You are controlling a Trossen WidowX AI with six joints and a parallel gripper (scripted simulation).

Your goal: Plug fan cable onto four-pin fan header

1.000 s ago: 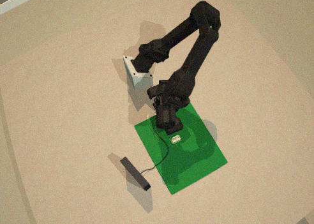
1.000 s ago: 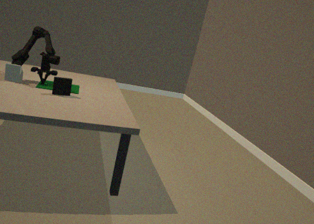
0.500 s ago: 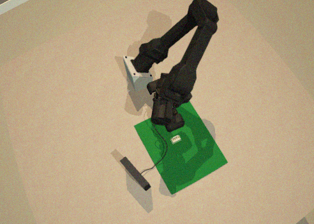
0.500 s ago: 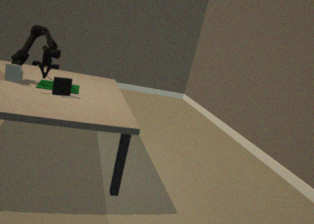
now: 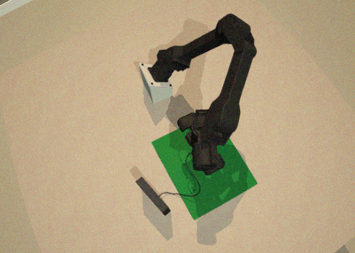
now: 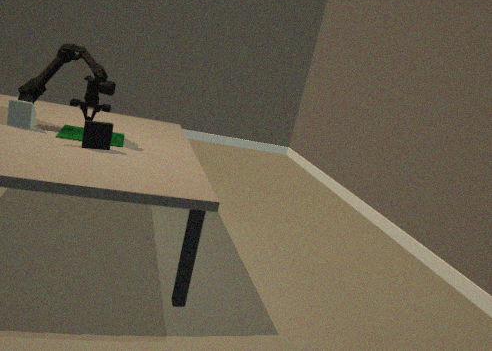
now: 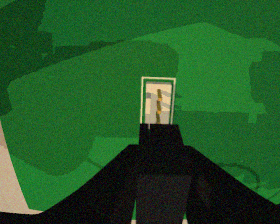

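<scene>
My gripper tip is 60 mm above the white four-pin header. Also, from my gripper tip: dark fan: 180 mm to the right, 60 mm ahead; then dark fan plug: 10 mm to the right, 10 mm above; then green board: 80 mm below, 30 mm ahead, 10 mm to the left.
</scene>
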